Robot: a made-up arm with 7 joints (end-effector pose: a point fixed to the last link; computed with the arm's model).
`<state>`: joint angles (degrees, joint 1 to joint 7).
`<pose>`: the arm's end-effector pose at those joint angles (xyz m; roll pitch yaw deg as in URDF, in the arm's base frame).
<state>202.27 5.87 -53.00 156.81 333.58 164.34 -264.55</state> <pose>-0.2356 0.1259 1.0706 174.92 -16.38 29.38</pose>
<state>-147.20 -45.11 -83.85 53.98 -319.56 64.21 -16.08</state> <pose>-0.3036 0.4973 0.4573 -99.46 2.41 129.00</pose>
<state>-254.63 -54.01 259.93 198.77 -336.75 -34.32 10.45</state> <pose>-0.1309 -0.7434 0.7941 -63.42 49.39 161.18</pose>
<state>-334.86 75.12 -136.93 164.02 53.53 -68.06 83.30</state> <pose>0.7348 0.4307 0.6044 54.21 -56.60 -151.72</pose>
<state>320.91 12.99 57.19 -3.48 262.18 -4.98 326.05</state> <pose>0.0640 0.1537 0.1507 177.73 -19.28 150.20</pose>
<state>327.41 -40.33 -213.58 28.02 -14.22 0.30 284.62</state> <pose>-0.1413 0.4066 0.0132 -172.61 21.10 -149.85</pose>
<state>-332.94 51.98 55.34 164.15 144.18 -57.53 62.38</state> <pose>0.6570 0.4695 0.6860 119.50 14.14 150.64</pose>
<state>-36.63 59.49 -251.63 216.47 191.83 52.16 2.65</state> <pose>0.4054 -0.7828 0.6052 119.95 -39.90 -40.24</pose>
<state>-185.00 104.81 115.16 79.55 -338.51 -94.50 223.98</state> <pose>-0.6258 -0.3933 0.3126 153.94 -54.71 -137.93</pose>
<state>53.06 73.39 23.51 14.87 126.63 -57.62 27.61</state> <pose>0.0552 0.0346 0.0682 104.78 -57.56 0.70</pose>
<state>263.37 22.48 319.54 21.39 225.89 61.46 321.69</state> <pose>-0.3340 -0.2074 0.1089 -110.97 42.27 72.47</pose>
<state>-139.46 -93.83 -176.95 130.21 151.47 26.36 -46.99</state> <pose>0.6420 0.5647 -0.2476 -121.52 23.85 -47.88</pose>
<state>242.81 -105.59 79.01 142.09 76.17 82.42 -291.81</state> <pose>0.7371 0.6267 0.0173 167.80 -29.61 -35.66</pose>
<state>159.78 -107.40 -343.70 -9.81 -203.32 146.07 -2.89</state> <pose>-0.0111 -0.1190 0.4971 -61.80 -48.28 -156.53</pose>
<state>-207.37 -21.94 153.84 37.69 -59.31 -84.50 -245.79</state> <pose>0.3930 -0.3180 0.3354 -94.47 4.04 -83.15</pose>
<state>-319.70 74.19 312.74 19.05 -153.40 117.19 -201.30</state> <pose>0.3224 -0.2192 0.0545 85.58 -8.11 85.28</pose>
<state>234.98 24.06 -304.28 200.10 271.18 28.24 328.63</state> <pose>-0.2982 -0.0988 1.2474 23.83 -43.22 -20.91</pose>
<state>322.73 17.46 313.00 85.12 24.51 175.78 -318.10</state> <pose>0.1714 -0.4955 0.5970 66.75 56.99 162.59</pose>
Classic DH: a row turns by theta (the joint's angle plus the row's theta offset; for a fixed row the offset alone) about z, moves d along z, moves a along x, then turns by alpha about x. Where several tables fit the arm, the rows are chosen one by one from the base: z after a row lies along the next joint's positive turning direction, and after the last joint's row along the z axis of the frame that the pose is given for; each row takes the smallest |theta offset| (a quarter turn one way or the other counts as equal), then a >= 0, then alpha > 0; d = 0 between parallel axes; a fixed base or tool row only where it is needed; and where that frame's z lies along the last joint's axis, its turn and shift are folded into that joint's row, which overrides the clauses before.
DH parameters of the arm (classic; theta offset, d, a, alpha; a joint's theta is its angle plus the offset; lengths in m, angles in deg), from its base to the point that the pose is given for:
joint 1: 0 0.296 0 -90
joint 2: 0 0 0 90
joint 3: 0 0.4308 0.0686 90
joint 4: 0 0 0.107 90
joint 5: 0 0.4728 0 90
joint 6: 0 0 0.0891 -90
joint 7: 0 0.1137 0 0

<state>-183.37 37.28 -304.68 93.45 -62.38 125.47 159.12</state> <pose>-0.6539 -0.3373 0.4422 -157.66 -57.62 58.75</pose>
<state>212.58 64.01 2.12 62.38 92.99 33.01 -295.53</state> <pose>-0.4201 -0.2825 -0.1964 147.24 12.66 51.83</pose>
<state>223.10 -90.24 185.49 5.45 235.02 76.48 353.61</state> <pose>-0.0697 -0.1285 0.0089 -131.08 -8.47 -143.48</pose>
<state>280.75 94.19 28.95 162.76 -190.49 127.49 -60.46</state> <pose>0.1876 -0.9393 0.2638 24.09 8.45 -138.98</pose>
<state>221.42 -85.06 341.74 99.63 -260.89 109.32 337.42</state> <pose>0.4135 0.4273 0.9226 93.88 -60.36 43.51</pose>
